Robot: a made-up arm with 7 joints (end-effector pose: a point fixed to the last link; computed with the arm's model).
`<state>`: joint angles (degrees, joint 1 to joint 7).
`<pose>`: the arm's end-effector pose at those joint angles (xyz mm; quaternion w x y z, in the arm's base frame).
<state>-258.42 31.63 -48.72 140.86 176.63 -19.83 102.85</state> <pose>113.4 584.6 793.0 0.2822 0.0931 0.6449 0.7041</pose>
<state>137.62 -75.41 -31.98 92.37 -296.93 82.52 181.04</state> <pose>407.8 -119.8 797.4 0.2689 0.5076 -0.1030 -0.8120</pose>
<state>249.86 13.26 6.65 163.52 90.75 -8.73 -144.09</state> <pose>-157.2 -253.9 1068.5 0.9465 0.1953 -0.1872 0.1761</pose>
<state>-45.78 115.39 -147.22 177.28 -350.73 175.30 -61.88</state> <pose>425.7 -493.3 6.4 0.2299 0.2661 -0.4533 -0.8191</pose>
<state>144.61 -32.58 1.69 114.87 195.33 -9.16 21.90</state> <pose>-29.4 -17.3 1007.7 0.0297 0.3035 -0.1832 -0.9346</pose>
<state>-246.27 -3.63 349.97 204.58 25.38 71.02 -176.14</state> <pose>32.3 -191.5 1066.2 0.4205 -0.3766 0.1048 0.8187</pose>
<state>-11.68 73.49 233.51 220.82 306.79 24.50 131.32</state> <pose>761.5 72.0 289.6 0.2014 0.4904 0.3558 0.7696</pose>
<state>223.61 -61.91 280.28 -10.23 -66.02 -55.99 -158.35</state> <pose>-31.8 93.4 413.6 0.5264 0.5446 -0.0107 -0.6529</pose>
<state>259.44 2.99 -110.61 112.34 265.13 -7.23 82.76</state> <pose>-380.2 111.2 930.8 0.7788 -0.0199 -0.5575 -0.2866</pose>
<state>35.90 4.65 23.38 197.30 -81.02 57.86 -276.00</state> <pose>11.2 -97.6 1101.8 0.4956 -0.2082 0.4430 -0.7175</pose>
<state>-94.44 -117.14 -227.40 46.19 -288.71 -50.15 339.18</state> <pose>344.7 148.6 -21.0 0.6239 0.4960 0.3819 0.4679</pose>
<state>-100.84 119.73 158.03 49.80 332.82 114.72 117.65</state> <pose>95.9 -340.5 406.9 0.4113 -0.7813 0.4577 0.1047</pose>
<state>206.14 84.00 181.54 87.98 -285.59 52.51 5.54</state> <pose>-413.5 -162.4 797.7 0.7208 -0.3593 -0.3078 -0.5065</pose>
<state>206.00 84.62 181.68 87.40 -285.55 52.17 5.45</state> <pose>-415.5 -161.4 793.1 0.7204 -0.3579 -0.3069 -0.5087</pose>
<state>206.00 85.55 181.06 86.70 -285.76 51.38 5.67</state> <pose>-415.7 -168.7 786.7 0.7245 -0.3514 -0.2976 -0.5128</pose>
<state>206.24 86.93 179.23 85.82 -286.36 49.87 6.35</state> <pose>-412.6 -189.2 777.4 0.7359 -0.3366 -0.2752 -0.5191</pose>
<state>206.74 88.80 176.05 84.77 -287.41 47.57 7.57</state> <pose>-405.3 -224.3 763.2 0.7547 -0.3115 -0.2380 -0.5261</pose>
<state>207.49 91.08 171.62 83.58 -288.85 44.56 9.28</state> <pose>-392.9 -272.4 742.4 0.7796 -0.2757 -0.1873 -0.5301</pose>
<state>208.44 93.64 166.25 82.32 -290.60 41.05 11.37</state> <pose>-375.0 -329.2 713.3 0.8074 -0.2308 -0.1267 -0.5280</pose>
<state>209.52 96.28 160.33 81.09 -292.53 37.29 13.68</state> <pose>-351.9 -388.8 675.9 0.8343 -0.1799 -0.0610 -0.5176</pose>
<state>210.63 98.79 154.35 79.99 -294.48 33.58 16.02</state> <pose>-324.9 -444.7 632.9 0.8569 -0.1277 0.0043 -0.4994</pose>
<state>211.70 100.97 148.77 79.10 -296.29 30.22 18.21</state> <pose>-296.5 -491.9 588.7 0.8735 -0.0791 0.0638 -0.4762</pose>
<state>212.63 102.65 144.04 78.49 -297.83 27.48 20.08</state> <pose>-270.4 -527.7 549.1 0.8837 -0.0389 0.1130 -0.4525</pose>
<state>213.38 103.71 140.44 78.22 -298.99 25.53 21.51</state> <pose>-249.4 -552.4 518.8 0.8890 -0.0095 0.1496 -0.4326</pose>
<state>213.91 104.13 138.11 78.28 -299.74 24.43 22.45</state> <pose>-235.6 -567.5 500.5 0.8911 0.0080 0.1727 -0.4196</pose>
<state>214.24 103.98 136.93 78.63 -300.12 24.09 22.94</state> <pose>-228.7 -575.2 493.9 0.8914 0.0149 0.1841 -0.4138</pose>
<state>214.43 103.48 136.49 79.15 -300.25 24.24 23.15</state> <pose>-226.4 -578.7 495.0 0.8911 0.0153 0.1879 -0.4128</pose>
